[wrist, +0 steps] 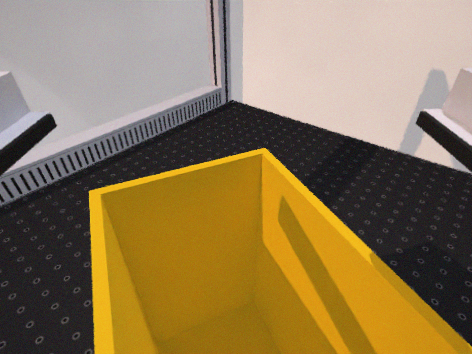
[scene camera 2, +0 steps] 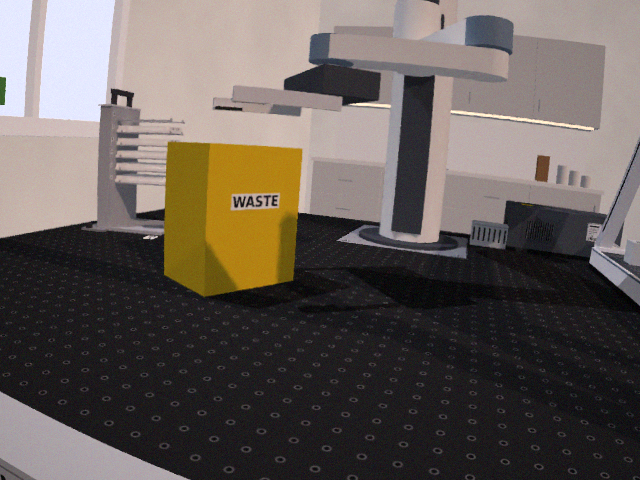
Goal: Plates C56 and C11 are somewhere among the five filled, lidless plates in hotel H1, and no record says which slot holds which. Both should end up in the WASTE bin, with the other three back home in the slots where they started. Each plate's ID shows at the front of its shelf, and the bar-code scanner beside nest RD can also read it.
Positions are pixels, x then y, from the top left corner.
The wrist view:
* my gripper: 235, 98
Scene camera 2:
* my gripper: 221, 98
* hotel H1: 116, 203
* dark grey box: 572, 227
